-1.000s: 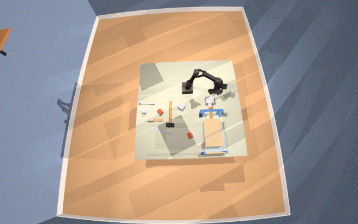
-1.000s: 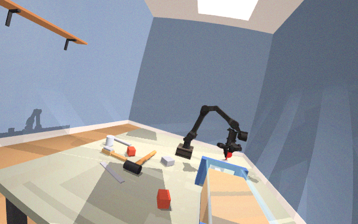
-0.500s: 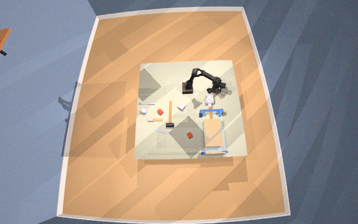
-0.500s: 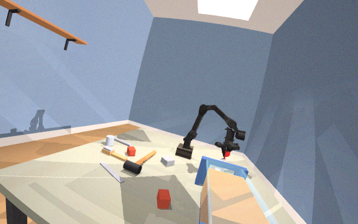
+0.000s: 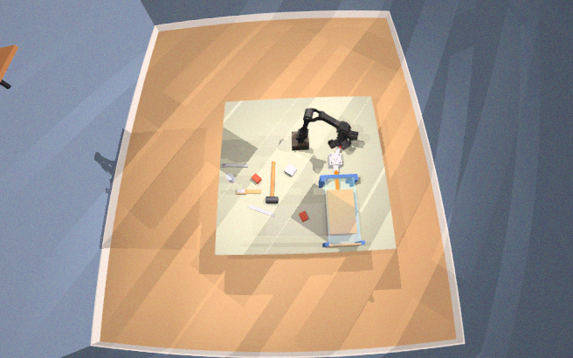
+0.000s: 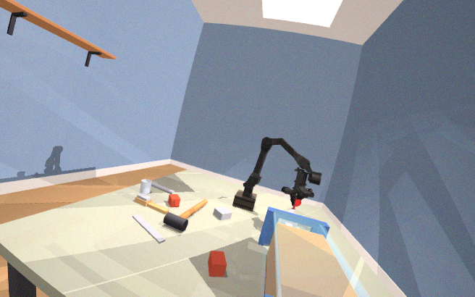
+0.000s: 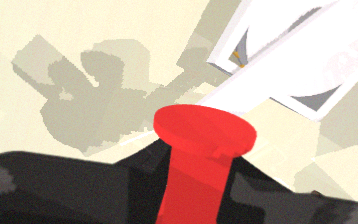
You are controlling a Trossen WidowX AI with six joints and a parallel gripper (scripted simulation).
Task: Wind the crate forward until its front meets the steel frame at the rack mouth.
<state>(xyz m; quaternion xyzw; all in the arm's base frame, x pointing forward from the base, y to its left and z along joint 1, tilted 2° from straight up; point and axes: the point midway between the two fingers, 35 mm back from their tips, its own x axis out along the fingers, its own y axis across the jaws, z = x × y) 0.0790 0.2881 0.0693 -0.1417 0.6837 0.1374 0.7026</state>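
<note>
Right now the blue steel frame is 25 cm ahead of my gripper tip, 3 cm to the right of it and 1 cm below it. Also, from my gripper tip: white hand winch: 9 cm below, 8 cm ahead, 4 cm to the right; crank arm: 3 cm ahead, 1 cm to the right, 1 cm below; red knob: 2 cm above.
</note>
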